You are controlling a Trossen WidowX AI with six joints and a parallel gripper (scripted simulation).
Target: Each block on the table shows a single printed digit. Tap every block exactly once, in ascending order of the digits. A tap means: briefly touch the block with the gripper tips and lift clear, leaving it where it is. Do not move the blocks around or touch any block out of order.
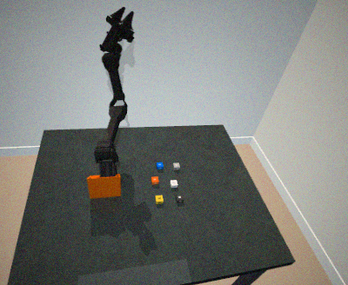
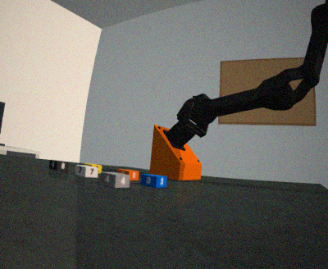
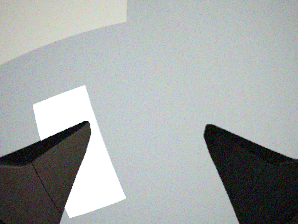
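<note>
My gripper tip is 14 cm short of the orange block, 50 cm to the left of it and 63 cm above it. Also, from my gripper tip: blue block 18 cm ahead, 40 cm to the right, 63 cm below; then grey block 26 cm ahead, 41 cm to the right, 63 cm below; then white block 24 cm ahead, 52 cm to the right, 63 cm below.
</note>
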